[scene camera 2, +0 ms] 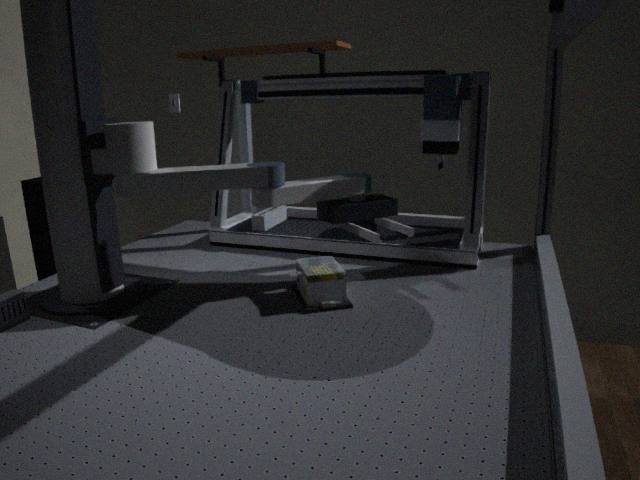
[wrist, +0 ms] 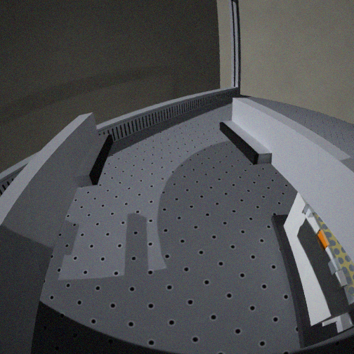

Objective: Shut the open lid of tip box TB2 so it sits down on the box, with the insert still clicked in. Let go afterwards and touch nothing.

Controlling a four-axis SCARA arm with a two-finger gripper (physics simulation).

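Where they show: gripper, between the fingertips: [scene camera 2: 395, 235]; arm's base, origin of its link: [scene camera 2: 94, 299].
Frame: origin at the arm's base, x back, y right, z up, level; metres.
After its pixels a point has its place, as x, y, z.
Tip box TB2 [scene camera 2: 324, 292] {-0.556, -0.107, 0.049} [wrist: 299, 265] stands upright on a dark base [scene camera 2: 338, 305] {-0.586, -0.111, 0.021} [wrist: 289, 265]. Its clear lid [scene camera 2: 316, 262] {-0.514, -0.174, 0.090} lies over the top in the scene view; whether it sits fully down all round is too dim to tell. The yellow insert [scene camera 2: 324, 271] {-0.532, -0.176, 0.070} [wrist: 336, 248] shows beneath the lid, with an orange clip [wrist: 323, 238] at its edge in the wrist view. My gripper [scene camera 2: 396, 236] {-0.681, -0.227, 0.151} [wrist: 165, 117] is shut to its narrow stance, holding nothing; a gap remains between the fingers. It is behind and right of the box in the scene view. The right finger hides part of the box in the wrist view.
A gantry frame [scene camera 2: 341, 249] {-0.481, -0.450, 0.036} with a dark deck stands behind the box, and its hanging head [scene camera 2: 440, 129] {-0.741, -0.469, 0.367} is at the right. A white block [scene camera 2: 269, 219] {-0.227, -0.519, 0.090} lies at the deck's left. A raised rail [scene camera 2: 568, 351] {-1.028, 0.048, 0.060} borders the table's right side.
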